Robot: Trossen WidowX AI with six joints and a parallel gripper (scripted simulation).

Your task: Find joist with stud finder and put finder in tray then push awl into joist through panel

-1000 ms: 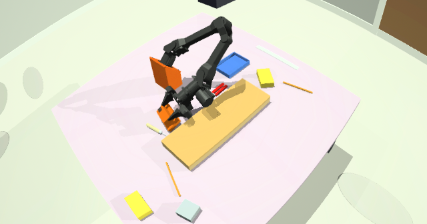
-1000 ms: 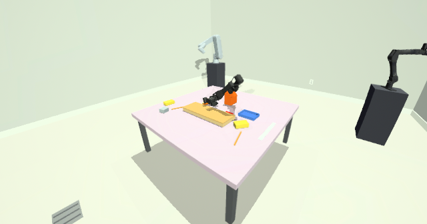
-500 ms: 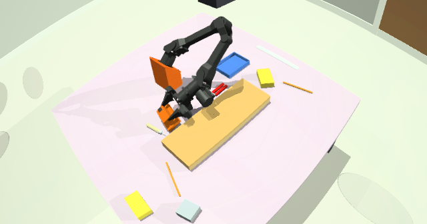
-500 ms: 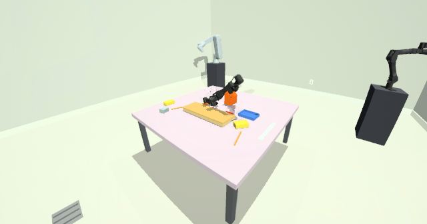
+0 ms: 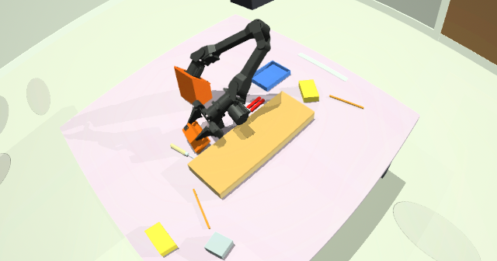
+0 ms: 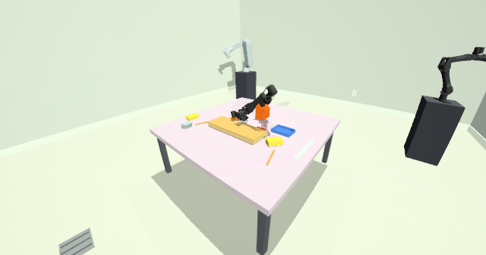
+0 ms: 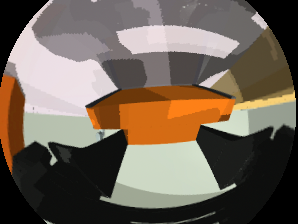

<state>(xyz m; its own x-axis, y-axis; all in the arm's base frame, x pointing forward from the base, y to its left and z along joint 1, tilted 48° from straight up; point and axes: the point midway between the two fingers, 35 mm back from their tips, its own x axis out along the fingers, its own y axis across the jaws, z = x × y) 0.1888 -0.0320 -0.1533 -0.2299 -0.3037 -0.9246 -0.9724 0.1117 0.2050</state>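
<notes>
Right now the awl is 6 cm to the right of my gripper tip, 5 cm below it and 2 cm ahead of it. From my gripper tip the other things lie so: blue tray 49 cm to the left, 5 cm below, 4 cm behind; then grey block 41 cm ahead, 23 cm to the right, 4 cm below; then orange stud finder 1 cm below, 1 cm behind.
</notes>
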